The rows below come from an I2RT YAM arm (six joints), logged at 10 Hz.
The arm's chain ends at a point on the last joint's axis. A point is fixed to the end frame.
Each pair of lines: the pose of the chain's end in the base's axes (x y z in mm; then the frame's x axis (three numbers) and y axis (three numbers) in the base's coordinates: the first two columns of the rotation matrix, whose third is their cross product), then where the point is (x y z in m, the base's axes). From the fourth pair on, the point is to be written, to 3 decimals.
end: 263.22, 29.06, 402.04, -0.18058, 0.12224, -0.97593, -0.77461, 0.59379, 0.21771
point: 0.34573 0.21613 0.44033
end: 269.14, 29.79, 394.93, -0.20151, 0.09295, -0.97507, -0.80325, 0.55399, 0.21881
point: 0.34163 0.22186 0.42841
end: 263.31, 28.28, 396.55, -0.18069, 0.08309, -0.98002, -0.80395, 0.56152, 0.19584
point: 0.33635 0.22026 0.42936
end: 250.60, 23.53, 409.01, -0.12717, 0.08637, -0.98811, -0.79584, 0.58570, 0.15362
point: 0.328 0.213 0.445
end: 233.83, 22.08, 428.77, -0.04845, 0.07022, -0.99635, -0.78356, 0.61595, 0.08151
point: 0.315 0.210 0.468
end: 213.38, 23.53, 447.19, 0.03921, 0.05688, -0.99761, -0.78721, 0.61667, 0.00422
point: 0.291 0.212 0.490
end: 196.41, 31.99, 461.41, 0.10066, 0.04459, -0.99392, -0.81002, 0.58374, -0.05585
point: 0.263 0.224 0.506
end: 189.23, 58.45, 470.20, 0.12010, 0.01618, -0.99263, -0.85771, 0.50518, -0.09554
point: 0.237 0.257 0.509
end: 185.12, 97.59, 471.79, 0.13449, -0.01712, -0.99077, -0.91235, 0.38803, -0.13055
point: 0.207 0.302 0.501
